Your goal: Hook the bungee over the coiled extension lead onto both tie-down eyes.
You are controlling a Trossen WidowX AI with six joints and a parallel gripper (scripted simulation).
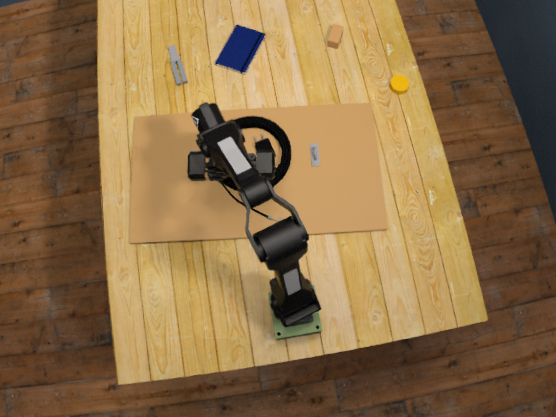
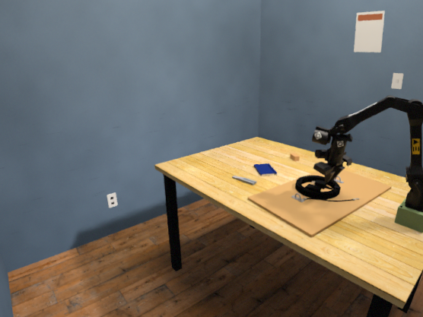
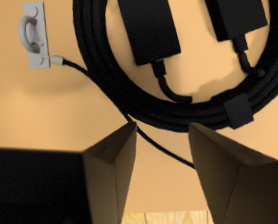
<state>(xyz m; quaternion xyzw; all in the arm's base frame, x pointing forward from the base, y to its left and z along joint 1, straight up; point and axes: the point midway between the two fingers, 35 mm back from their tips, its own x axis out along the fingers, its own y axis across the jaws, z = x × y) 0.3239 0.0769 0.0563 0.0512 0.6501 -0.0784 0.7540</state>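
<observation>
My hand is 7 cm short of the black coiled extension lead, 5 cm to the left of it and 9 cm above it. Round my hand: tan block 38 cm ahead, 33 cm to the right, 11 cm below; board 4 cm ahead, 5 cm to the right, 12 cm below; yellow disc 21 cm ahead, 47 cm to the right, 11 cm below.
</observation>
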